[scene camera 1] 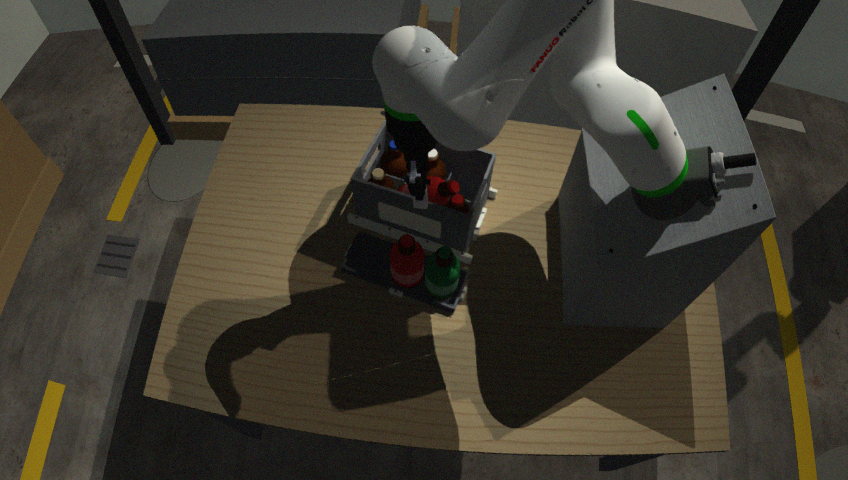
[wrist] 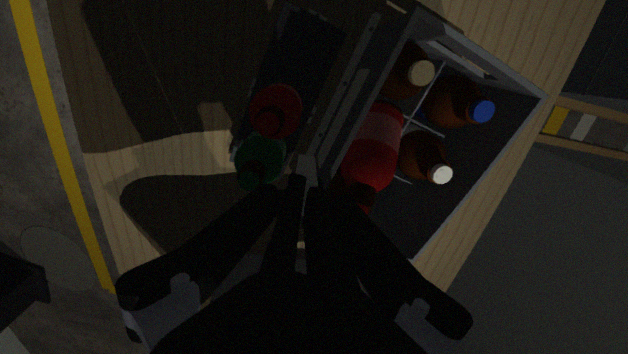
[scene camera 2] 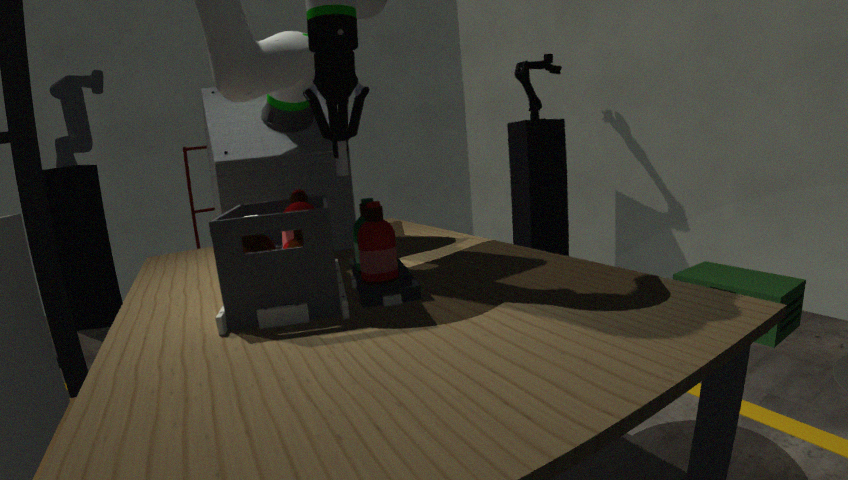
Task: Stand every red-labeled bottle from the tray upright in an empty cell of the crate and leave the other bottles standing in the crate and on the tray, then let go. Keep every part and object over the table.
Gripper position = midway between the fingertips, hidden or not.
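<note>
My gripper [scene camera 2: 342,175] is visible, and you'd find my gripper [scene camera 1: 420,205] there too, plus my gripper [wrist: 304,168] once more. There's also a green bottle [scene camera 1: 442,272], and I can see the green bottle [wrist: 259,160] here as well.
</note>
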